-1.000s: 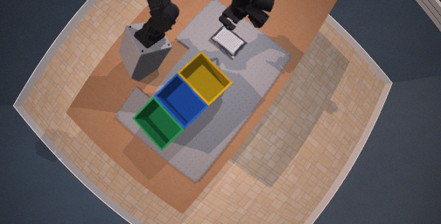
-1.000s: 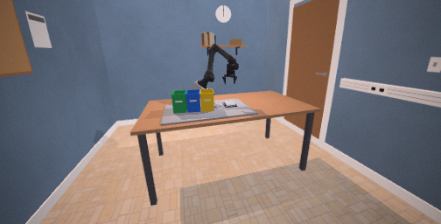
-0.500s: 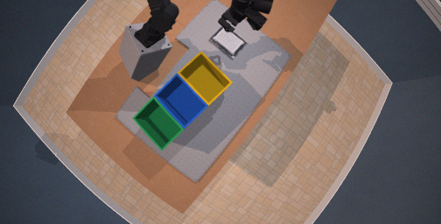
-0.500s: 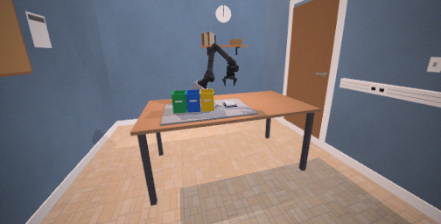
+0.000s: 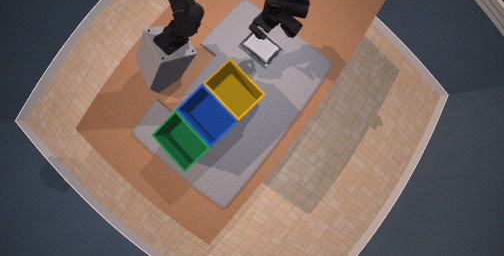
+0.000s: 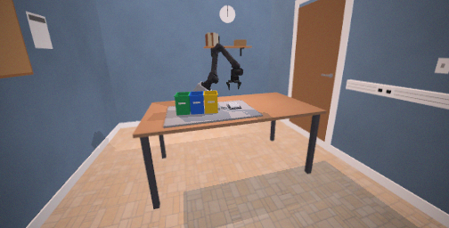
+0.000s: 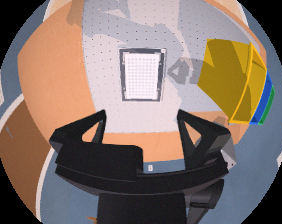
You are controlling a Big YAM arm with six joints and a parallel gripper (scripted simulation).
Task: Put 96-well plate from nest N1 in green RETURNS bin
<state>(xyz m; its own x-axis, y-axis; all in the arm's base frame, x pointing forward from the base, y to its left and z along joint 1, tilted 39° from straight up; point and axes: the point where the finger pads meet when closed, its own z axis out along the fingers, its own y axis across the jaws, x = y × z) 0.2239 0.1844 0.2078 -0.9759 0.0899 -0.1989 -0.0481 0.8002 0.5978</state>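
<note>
The white 96-well plate lies 17 cm below my hand. Round my hand: yellow bin (7 cm ahead, 25 cm to the right, 10 cm below); then dark plate nest (18 cm below); then blue bin (6 cm ahead, 38 cm to the right, 10 cm below).
</note>
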